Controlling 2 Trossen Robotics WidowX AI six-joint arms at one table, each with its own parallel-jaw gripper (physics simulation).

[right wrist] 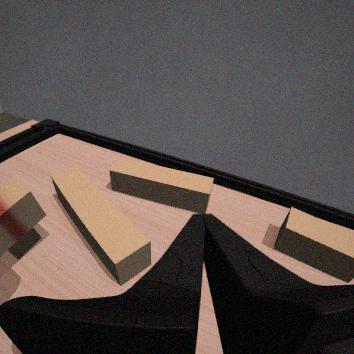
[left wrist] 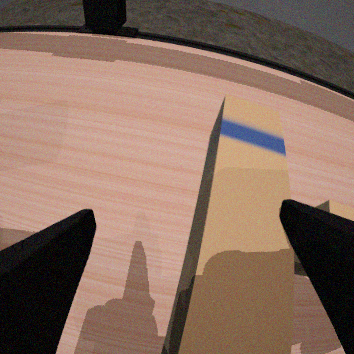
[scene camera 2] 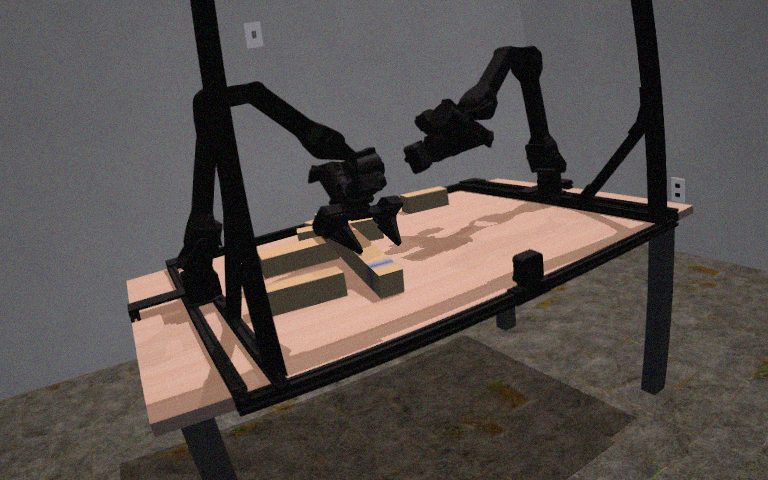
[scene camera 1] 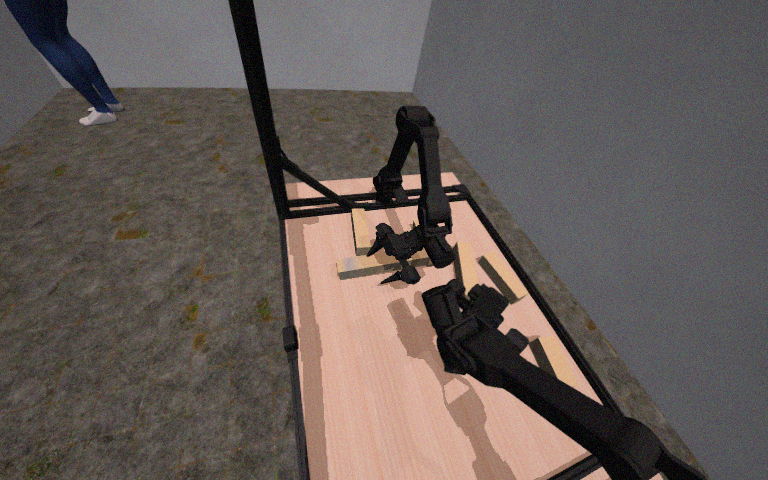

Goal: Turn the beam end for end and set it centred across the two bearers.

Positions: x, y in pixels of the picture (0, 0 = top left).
Labels:
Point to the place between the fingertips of my right gripper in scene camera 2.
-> At 405, 160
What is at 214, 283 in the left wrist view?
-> A long beam.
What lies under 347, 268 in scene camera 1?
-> A long beam.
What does my right gripper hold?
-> Nothing.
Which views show my right gripper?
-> The right wrist view, scene camera 2 and scene camera 1 only.

